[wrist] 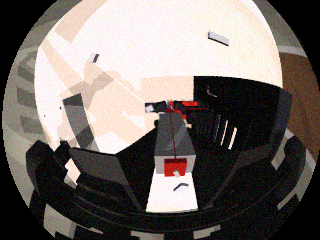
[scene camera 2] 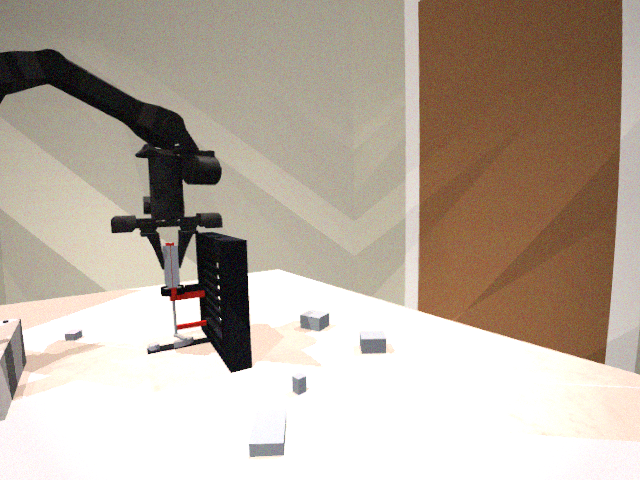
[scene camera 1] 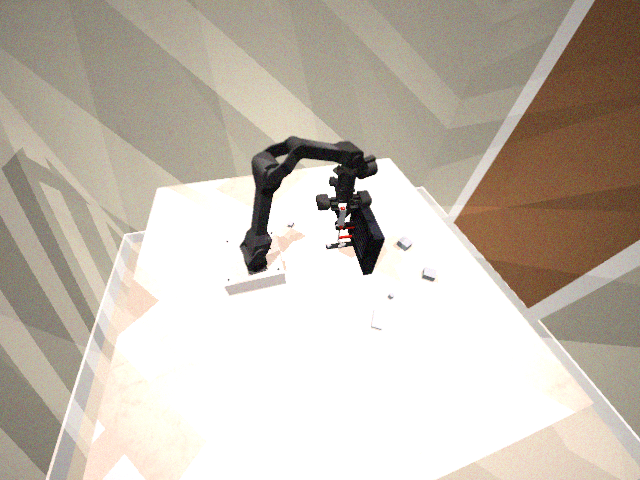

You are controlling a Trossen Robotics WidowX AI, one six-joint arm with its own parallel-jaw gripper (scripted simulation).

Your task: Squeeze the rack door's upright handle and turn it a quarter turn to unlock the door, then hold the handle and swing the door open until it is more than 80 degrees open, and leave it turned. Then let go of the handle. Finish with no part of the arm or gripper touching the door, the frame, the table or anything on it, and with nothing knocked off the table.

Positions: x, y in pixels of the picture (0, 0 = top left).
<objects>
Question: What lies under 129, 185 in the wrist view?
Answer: My gripper.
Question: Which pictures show my gripper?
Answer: The wrist view, scene camera 2 and scene camera 1: all of them.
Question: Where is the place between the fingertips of my gripper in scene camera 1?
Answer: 341, 217
</objects>
